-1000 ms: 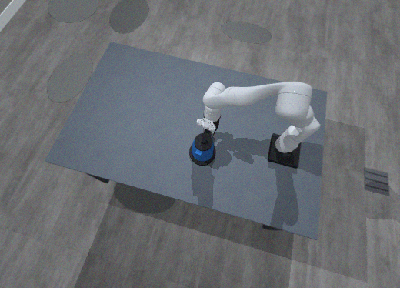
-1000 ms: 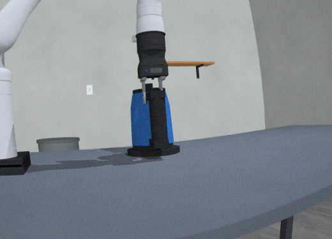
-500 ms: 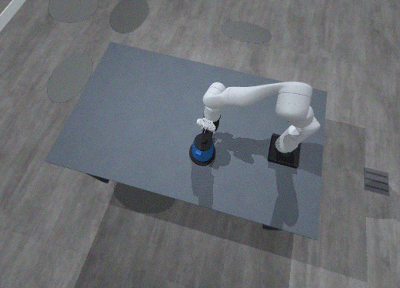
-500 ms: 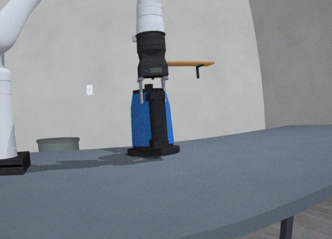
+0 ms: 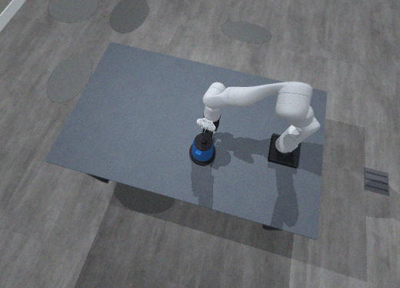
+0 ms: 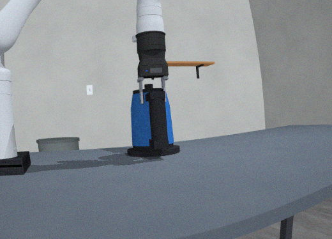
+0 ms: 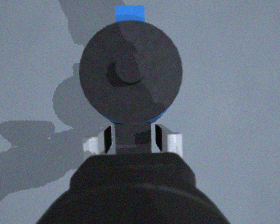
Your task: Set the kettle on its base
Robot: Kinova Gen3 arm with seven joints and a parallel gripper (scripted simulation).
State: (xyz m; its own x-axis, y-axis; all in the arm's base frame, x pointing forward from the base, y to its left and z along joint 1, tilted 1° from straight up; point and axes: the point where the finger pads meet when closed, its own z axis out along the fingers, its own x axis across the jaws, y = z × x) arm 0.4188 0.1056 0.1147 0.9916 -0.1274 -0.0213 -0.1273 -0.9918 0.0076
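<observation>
My hand is 50 mm above the blue kettle and 30 mm to the right of it. From my hand the other things lie so: round black base: 150 mm below, 60 mm to the left, 10 mm ahead.
</observation>
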